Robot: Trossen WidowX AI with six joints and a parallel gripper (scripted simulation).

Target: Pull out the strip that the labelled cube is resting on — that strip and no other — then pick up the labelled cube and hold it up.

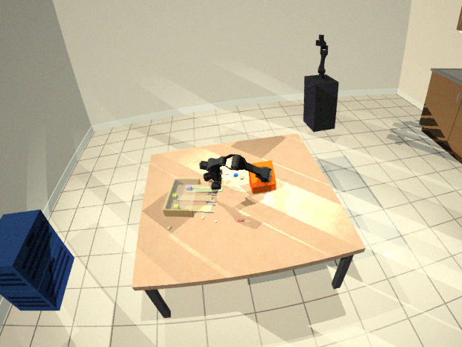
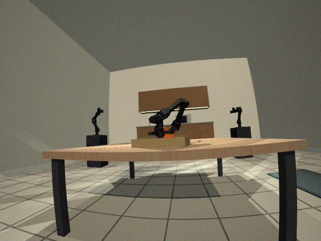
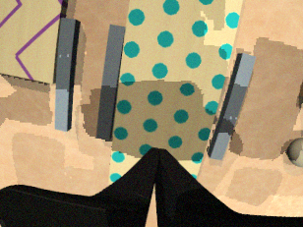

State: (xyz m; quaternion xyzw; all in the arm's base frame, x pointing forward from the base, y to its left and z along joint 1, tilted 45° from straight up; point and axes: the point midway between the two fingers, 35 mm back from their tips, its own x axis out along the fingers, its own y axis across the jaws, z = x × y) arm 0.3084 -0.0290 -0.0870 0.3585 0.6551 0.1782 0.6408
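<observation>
Right now my gripper tip is 100 mm to the left of the tan cube and 40 mm short of it. Round my gripper tip: pink bit (330 mm to the left, 80 mm behind); purple zigzag strip (170 mm ahead, 40 mm to the left).
</observation>
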